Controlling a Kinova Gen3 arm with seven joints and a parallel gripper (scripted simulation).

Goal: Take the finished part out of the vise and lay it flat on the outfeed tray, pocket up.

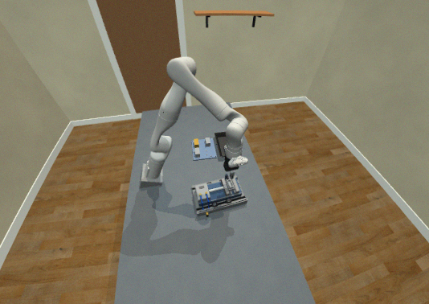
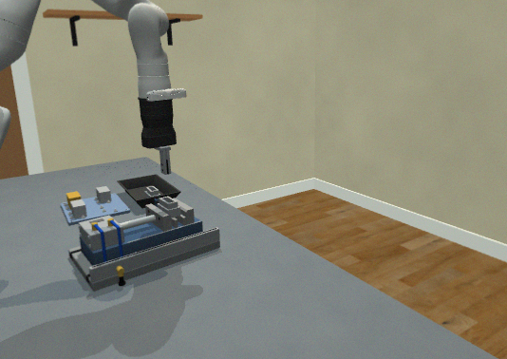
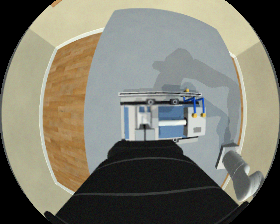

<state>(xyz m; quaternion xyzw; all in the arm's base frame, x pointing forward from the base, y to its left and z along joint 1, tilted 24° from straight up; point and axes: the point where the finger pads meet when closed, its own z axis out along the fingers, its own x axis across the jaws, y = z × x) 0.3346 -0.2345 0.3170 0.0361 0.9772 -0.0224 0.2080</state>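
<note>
Right now the rail is 8 cm behind my hand, 9 cm to the right of it and 16 cm below it. Also, from my hand: light blue fixture plate (4 cm behind, 38 cm to the left, 20 cm below).
</note>
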